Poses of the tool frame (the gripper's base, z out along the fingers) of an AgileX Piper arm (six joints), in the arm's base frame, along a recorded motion.
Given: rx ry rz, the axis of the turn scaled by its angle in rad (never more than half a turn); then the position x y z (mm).
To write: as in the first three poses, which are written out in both.
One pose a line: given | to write
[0.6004 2.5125 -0.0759 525 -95 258] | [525 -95 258 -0.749 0.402 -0.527 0.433 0.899 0.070]
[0.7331 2.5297 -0.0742 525 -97 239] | [525 -97 239 -0.729 0.487 -0.481 0.514 0.853 0.084]
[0.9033 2.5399 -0.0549 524 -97 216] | [524 -97 216 -0.689 0.592 -0.419 0.609 0.786 0.108]
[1.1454 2.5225 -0.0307 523 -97 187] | [523 -97 187 -0.602 0.723 -0.339 0.731 0.670 0.130]
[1.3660 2.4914 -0.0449 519 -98 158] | [519 -98 158 -0.504 0.819 -0.274 0.829 0.548 0.115]
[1.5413 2.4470 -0.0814 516 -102 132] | [516 -102 132 -0.410 0.880 -0.238 0.894 0.440 0.084]
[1.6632 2.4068 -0.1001 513 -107 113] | [513 -107 113 -0.339 0.916 -0.213 0.931 0.359 0.065]
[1.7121 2.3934 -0.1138 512 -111 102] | [512 -111 102 -0.311 0.928 -0.203 0.943 0.328 0.051]
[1.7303 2.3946 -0.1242 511 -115 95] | [511 -115 95 -0.304 0.932 -0.197 0.947 0.317 0.040]
